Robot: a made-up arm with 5 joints.
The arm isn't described. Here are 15 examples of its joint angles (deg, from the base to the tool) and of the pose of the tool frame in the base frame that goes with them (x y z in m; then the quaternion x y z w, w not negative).
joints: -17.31 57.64 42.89 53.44 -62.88
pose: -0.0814 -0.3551 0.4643 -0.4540 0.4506 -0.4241 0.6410
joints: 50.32 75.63 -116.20 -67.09 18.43
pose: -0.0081 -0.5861 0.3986 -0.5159 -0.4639 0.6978 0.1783
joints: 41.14 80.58 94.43 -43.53 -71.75
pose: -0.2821 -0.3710 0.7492 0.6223 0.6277 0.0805 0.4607
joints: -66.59 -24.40 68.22 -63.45 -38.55
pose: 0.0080 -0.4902 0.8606 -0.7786 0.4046 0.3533 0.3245
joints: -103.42 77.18 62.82 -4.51 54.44
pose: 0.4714 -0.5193 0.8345 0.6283 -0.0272 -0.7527 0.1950
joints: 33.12 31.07 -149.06 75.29 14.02
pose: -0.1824 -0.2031 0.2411 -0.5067 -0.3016 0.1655 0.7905
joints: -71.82 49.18 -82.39 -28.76 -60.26
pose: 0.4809 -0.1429 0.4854 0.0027 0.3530 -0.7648 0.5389
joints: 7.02 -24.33 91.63 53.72 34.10
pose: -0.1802 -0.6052 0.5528 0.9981 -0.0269 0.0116 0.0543
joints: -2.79 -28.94 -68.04 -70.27 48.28
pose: -0.0213 0.1035 0.4303 -0.5094 0.4026 -0.2361 0.7230
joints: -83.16 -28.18 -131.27 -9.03 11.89
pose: 0.4038 -0.0119 0.6406 0.0065 0.3386 -0.4224 0.8408
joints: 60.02 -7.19 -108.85 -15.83 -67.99
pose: 0.0863 -0.3377 0.6224 -0.1735 0.3175 0.8672 0.3422
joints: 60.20 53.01 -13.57 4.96 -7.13
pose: 0.1820 -0.0563 0.4757 0.2665 0.8705 -0.4134 0.0150
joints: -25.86 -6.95 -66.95 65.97 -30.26
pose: 0.1243 -0.5631 0.3641 0.3070 -0.1293 0.9428 0.0151
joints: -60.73 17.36 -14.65 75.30 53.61
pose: 0.1256 -0.6725 0.3753 0.7817 -0.3656 0.4668 0.1932
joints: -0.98 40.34 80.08 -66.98 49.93
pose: -0.0677 -0.6215 0.9540 -0.1871 0.2823 0.8549 0.3931
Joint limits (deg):
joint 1: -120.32..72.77
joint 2: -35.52..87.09
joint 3: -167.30..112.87
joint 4: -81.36..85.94
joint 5: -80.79..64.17
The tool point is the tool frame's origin. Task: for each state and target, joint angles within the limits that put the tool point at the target. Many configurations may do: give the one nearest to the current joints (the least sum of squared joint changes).
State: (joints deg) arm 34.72 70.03 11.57 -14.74 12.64
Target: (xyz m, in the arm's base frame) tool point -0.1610 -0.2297 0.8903
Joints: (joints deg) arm 26.97 81.73 55.01 -23.15 22.34
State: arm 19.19 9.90 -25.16 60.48 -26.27
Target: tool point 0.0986 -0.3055 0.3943
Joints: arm 10.65 -2.73 -48.50 24.88 -64.01
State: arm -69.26 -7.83 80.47 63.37 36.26
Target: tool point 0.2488 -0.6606 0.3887
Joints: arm -62.59 4.24 42.04 53.77 4.72
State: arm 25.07 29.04 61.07 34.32 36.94
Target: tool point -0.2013 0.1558 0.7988
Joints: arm 59.27 34.90 66.31 -9.24 45.13
